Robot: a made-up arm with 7 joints. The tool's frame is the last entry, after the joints. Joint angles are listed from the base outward. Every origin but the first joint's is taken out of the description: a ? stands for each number. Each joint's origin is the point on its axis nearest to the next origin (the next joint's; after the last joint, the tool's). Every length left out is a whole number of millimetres.
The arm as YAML. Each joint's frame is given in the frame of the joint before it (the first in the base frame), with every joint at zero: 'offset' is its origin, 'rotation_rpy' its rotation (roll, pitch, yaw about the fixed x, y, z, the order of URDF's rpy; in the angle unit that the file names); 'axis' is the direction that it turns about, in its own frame. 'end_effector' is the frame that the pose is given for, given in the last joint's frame.
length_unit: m
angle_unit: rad
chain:
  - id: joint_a
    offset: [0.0, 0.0, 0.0]
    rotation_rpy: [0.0, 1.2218, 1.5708]
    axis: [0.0, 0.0, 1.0]
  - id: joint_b
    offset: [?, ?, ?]
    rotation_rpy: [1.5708, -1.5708, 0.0]
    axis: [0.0, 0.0, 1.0]
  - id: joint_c
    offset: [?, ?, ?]
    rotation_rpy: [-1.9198, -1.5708, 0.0]
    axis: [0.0, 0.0, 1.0]
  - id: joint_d
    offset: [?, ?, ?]
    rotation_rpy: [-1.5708, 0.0, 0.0]
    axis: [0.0, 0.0, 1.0]
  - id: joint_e
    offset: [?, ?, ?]
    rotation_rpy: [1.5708, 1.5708, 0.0]
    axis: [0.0, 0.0, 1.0]
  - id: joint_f
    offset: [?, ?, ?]
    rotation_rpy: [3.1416, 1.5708, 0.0]
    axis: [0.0, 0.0, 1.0]
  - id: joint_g
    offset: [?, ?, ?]
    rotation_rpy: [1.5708, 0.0, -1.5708]
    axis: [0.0, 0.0, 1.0]
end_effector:
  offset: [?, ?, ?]
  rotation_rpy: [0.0, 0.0, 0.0]
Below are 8 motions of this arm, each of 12 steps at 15 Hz.
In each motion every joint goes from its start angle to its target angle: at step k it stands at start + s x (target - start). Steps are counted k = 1, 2, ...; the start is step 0. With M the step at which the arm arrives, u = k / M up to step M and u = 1 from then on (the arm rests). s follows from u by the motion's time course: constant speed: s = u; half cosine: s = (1 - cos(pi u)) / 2; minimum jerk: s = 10 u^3 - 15 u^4 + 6 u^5.
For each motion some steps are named. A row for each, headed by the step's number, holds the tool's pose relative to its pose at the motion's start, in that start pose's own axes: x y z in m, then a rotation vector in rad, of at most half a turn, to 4 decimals.
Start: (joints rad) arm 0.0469 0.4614 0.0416 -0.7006 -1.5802 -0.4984 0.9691
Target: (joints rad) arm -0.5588 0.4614 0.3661 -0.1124 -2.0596 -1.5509 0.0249
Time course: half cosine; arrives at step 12
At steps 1, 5, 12:
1: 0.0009 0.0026 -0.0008 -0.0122 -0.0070 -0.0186
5: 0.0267 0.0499 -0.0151 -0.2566 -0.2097 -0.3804
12: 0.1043 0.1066 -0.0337 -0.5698 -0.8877 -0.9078

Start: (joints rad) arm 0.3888 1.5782 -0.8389 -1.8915 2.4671 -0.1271 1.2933
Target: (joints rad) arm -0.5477 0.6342 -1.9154 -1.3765 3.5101 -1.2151 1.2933
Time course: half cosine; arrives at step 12
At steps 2, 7, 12:
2: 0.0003 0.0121 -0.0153 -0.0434 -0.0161 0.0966
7: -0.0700 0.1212 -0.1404 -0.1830 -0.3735 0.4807
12: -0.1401 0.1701 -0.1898 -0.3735 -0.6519 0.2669

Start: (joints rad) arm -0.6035 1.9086 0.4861 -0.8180 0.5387 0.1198 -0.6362
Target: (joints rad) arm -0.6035 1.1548 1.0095 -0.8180 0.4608 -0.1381 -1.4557
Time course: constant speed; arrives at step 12
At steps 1, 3, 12:
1: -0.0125 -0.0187 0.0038 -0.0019 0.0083 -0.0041
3: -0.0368 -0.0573 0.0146 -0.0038 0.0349 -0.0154
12: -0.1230 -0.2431 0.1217 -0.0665 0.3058 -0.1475

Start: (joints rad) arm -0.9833 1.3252 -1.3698 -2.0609 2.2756 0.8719 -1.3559
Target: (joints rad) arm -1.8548 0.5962 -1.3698 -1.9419 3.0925 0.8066 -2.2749
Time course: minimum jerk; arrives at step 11
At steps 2, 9, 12:
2: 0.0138 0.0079 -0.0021 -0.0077 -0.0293 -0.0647
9: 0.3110 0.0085 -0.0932 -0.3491 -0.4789 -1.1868
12: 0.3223 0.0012 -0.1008 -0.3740 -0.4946 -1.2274

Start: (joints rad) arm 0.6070 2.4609 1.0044 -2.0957 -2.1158 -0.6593 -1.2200
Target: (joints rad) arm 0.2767 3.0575 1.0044 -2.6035 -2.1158 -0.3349 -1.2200
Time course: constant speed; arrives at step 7
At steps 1, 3, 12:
1: -0.0284 -0.0273 0.0076 -0.0896 0.0800 -0.1301
3: -0.0891 -0.0629 0.0281 -0.2334 0.2528 -0.3916
12: -0.1989 -0.0615 0.0768 -0.3538 0.6498 -0.8945

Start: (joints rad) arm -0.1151 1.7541 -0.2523 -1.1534 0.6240 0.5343 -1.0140
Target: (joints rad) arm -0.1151 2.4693 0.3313 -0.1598 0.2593 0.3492 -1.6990
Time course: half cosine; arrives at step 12
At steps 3, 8, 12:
3: -0.0726 0.0342 0.0157 0.0713 0.2142 -0.0920
8: -0.2969 0.1329 0.2064 0.1125 1.0251 -0.3281
12: -0.3413 0.1408 0.3081 0.0276 1.2792 -0.3402

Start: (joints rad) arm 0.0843 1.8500 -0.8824 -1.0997 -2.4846 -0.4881 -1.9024
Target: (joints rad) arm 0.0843 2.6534 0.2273 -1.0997 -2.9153 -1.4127 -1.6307
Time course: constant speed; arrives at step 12
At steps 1, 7, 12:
1: 0.0434 0.0137 0.0176 0.0886 -0.0907 0.0497
7: 0.2556 0.0776 0.2163 0.5317 -0.6735 0.4592
12: 0.3221 0.0833 0.4614 0.6962 -1.1685 0.9467

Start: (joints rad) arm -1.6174 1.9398 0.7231 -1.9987 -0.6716 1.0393 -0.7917
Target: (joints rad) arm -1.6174 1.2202 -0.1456 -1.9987 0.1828 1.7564 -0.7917
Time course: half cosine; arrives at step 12
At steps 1, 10, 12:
1: 0.0035 -0.0044 0.0033 -0.0311 -0.0135 0.0038
10: 0.1323 -0.0873 0.2925 -1.6786 -0.8781 -0.1854
12: 0.1353 -0.0790 0.3163 -1.7756 -0.9662 -0.2352

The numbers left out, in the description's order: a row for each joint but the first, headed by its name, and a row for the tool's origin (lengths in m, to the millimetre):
joint_b: 0.0 0.0 0.0
joint_c: -0.086 -0.238 0.0
joint_d: 0.028 0.0 0.0
joint_e: -0.034 0.278 0.0
joint_f: 0.0 0.0 0.0
joint_g: 0.0 0.0 0.0
tool: 0.0 0.0 0.0

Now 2 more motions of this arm.
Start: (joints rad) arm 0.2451 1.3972 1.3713 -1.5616 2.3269 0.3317 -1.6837
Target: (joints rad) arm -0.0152 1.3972 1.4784 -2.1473 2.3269 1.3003 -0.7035
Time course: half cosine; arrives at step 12
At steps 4, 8, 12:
4: 0.0445 -0.0095 -0.0079 -0.2861 -0.1618 0.1925
8: 0.1333 -0.0311 0.0017 -0.9108 -0.2108 0.3777
12: 0.1740 -0.0446 0.0179 -1.1843 -0.0824 0.3623

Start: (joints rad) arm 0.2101 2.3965 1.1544 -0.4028 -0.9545 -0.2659 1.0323
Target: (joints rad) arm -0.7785 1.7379 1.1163 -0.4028 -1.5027 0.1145 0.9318
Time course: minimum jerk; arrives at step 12
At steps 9, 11, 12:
9: -0.2344 -0.0916 0.1489 0.4190 0.7518 0.3007
11: -0.2387 -0.1211 0.1526 0.4225 0.8135 0.3470
12: -0.2388 -0.1227 0.1527 0.4225 0.8165 0.3494

